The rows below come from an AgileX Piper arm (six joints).
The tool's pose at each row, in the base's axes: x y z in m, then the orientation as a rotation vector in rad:
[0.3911 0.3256 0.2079 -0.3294 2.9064 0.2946]
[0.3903 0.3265 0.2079 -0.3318 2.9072 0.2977]
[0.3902 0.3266 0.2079 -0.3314 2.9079 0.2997]
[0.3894 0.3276 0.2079 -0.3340 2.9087 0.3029]
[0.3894 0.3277 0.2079 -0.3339 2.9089 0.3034]
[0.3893 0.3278 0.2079 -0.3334 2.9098 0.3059]
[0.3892 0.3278 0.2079 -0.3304 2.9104 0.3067]
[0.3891 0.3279 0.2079 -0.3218 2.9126 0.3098]
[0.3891 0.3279 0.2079 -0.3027 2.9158 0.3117]
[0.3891 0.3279 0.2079 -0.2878 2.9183 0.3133]
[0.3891 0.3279 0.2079 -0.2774 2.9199 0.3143]
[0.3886 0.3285 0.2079 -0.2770 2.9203 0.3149]
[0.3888 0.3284 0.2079 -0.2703 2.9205 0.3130]
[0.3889 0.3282 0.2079 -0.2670 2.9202 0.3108]
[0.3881 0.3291 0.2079 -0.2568 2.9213 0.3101]
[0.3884 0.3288 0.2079 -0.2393 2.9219 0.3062]
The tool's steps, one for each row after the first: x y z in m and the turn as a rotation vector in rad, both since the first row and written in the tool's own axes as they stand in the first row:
[0.0006 0.0011 0.0001 -0.0023 0.0012 -0.0012]
[0.0007 0.0012 0.0001 -0.0037 0.0019 -0.0007]
[0.0012 0.0023 0.0001 -0.0061 0.0032 -0.0020]
[0.0012 0.0024 0.0002 -0.0064 0.0034 -0.0018]
[0.0013 0.0025 0.0002 -0.0081 0.0042 -0.0012]
[0.0014 0.0026 0.0001 -0.0084 0.0043 0.0010]
[0.0015 0.0027 0.0002 -0.0099 0.0051 0.0072]
[0.0015 0.0027 0.0002 -0.0098 0.0051 0.0204]
[0.0015 0.0027 0.0002 -0.0098 0.0052 0.0307]
[0.0015 0.0027 0.0002 -0.0097 0.0052 0.0378]
[0.0018 0.0034 0.0002 -0.0101 0.0055 0.0382]
[0.0016 0.0032 0.0002 -0.0083 0.0047 0.0425]
[0.0016 0.0030 0.0002 -0.0065 0.0038 0.0444]
[0.0022 0.0041 0.0002 -0.0053 0.0034 0.0512]
[0.0019 0.0037 0.0002 -0.0014 0.0013 0.0625]

